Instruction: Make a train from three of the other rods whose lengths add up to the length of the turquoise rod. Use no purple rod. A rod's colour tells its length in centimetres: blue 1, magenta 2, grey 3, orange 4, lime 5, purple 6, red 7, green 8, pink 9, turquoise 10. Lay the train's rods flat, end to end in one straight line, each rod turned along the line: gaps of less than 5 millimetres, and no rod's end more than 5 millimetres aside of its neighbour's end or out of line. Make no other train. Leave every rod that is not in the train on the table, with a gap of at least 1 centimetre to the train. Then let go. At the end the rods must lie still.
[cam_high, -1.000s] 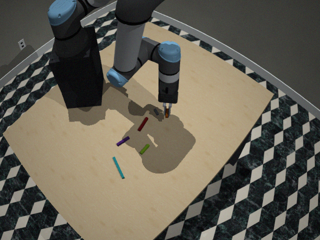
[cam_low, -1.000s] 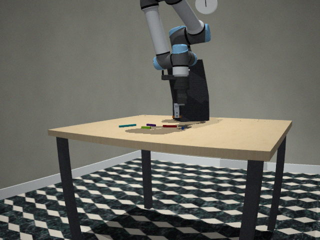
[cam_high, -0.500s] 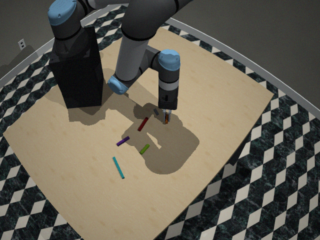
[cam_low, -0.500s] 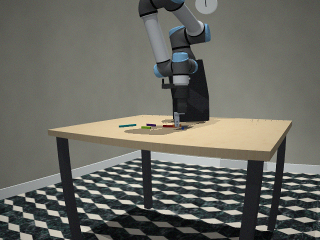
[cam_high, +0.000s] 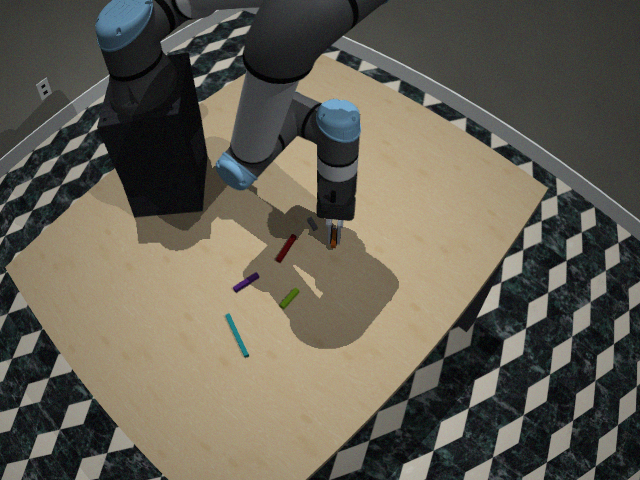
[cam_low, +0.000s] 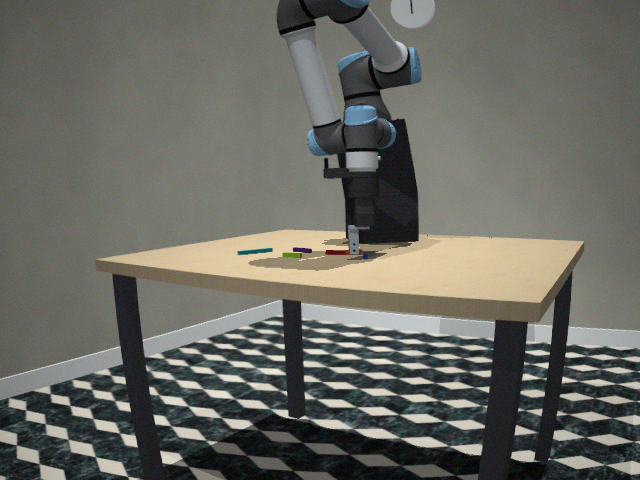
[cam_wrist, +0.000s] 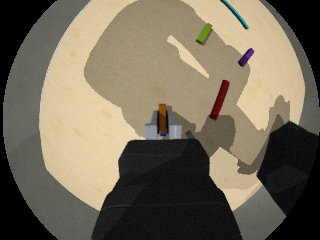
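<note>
Now: hand 1 cm above the orange rod. Also, from my hand: red rod: 8 cm to the right, 5 cm behind, 3 cm below; grey rod: 7 cm behind, 3 cm below; blue rod: 3 cm below, 2 cm to the left, 2 cm behind.
</note>
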